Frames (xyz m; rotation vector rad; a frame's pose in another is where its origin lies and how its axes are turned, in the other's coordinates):
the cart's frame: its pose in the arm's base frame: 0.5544 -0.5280 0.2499 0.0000 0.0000 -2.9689
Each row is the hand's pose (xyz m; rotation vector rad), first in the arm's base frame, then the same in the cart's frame.
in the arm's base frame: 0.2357 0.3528 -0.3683 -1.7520 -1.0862 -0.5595
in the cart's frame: 0.1626 -0.9225 -0.6182 1.0292 -2.0330 1.2403
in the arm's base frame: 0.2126 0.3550 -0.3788 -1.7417 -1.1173 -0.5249
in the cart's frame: 0.1850 -0.9286 -0.6287 1.0723 -2.0397 1.2540
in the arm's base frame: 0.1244 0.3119 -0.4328 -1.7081 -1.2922 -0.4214
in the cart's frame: 0.2793 -0.9013 -0.6827 1.2882 -2.0488 1.2362
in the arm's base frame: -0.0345 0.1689 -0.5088 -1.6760 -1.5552 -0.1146
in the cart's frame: 0.4604 -0.7877 -0.7587 1.6703 -2.1447 1.2193
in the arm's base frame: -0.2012 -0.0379 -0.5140 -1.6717 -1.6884 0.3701
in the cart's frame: 0.6601 -0.6126 -0.7639 -1.7515 2.0626 -1.0898
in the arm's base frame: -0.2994 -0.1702 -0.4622 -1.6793 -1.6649 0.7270
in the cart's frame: 0.7796 -0.4992 -0.7121 -1.5755 1.8905 -0.9548
